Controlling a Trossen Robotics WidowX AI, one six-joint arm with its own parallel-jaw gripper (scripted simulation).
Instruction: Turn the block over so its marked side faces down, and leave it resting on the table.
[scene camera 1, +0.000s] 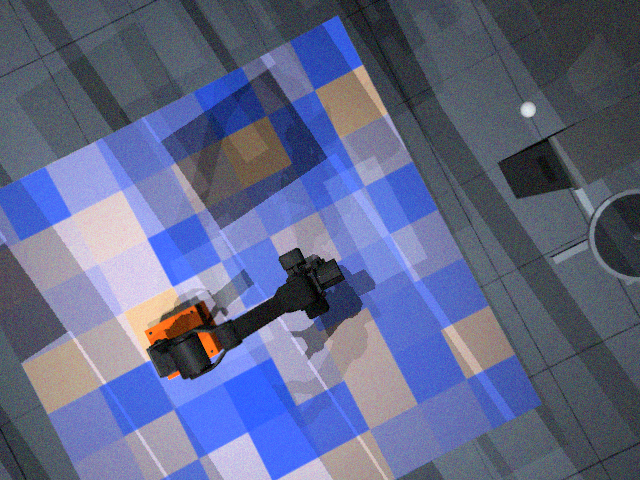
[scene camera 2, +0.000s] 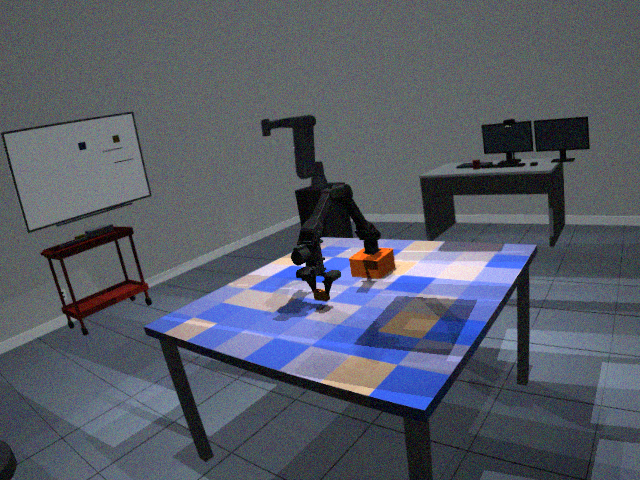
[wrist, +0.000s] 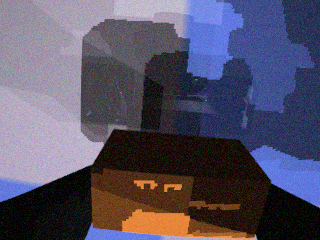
Observation:
My gripper (scene camera 1: 305, 279) holds an orange block.
My gripper also shows in scene camera 2 (scene camera 2: 321, 294) and in the wrist view (wrist: 177, 183).

